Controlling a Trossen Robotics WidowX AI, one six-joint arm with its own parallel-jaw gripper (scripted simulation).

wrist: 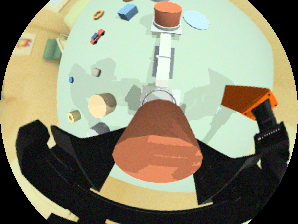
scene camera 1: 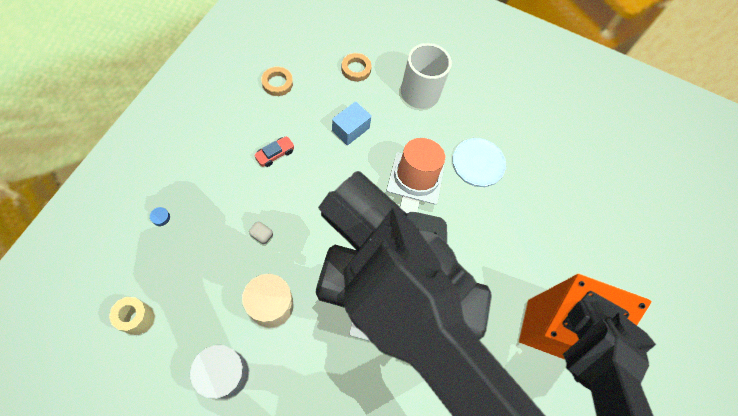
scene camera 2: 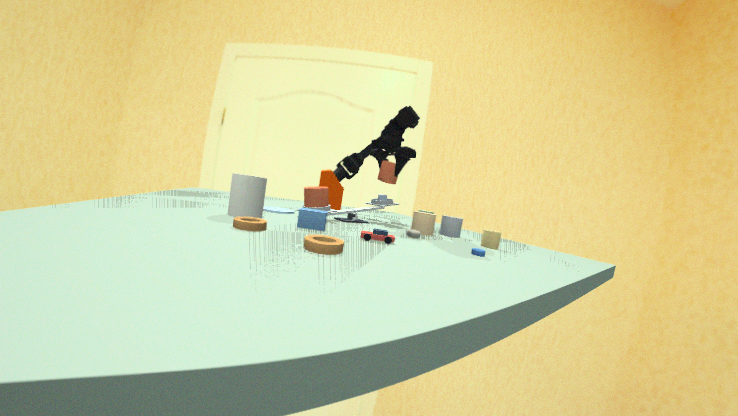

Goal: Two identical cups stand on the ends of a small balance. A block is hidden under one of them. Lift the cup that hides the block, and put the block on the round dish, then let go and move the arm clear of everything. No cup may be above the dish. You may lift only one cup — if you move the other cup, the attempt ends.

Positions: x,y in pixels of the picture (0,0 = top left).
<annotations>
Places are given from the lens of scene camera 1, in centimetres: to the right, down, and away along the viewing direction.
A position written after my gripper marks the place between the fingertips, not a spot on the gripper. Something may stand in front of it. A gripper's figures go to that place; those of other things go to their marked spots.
my gripper (scene camera 1: pixel 394 308): 3, 13, 60
orange cup (scene camera 1: pixel 422 160): 9, -8, 78
</annotations>
